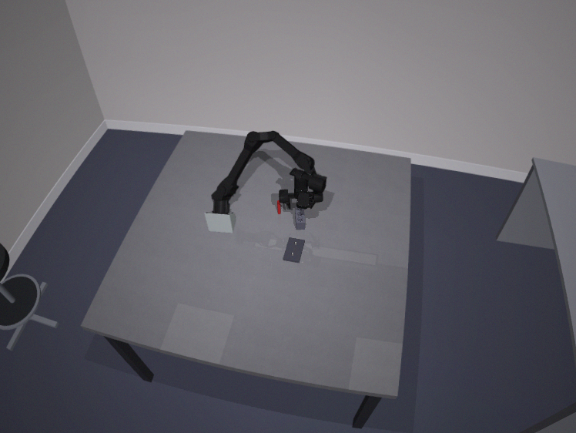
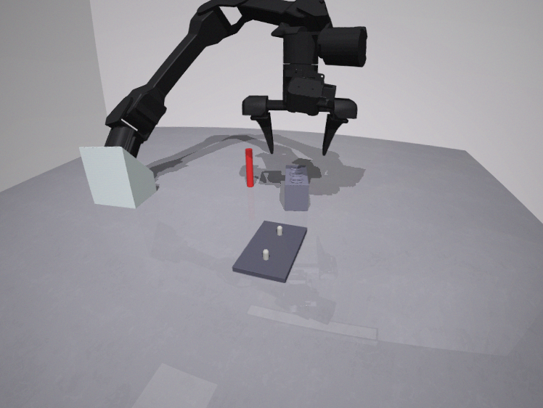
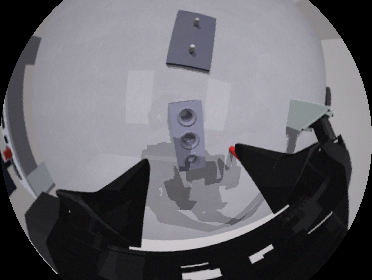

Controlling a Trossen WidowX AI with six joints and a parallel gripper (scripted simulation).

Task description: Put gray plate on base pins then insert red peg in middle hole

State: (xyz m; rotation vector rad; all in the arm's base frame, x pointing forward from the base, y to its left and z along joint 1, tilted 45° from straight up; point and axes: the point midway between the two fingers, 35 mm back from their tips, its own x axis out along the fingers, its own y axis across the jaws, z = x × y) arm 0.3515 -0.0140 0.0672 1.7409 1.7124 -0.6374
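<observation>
My gripper tip is 50 mm above the gray plate. Round my gripper tip: red peg (100 mm behind, 50 mm to the left, 50 mm below); dark base (170 mm to the right, 80 mm below, 20 mm behind).
</observation>
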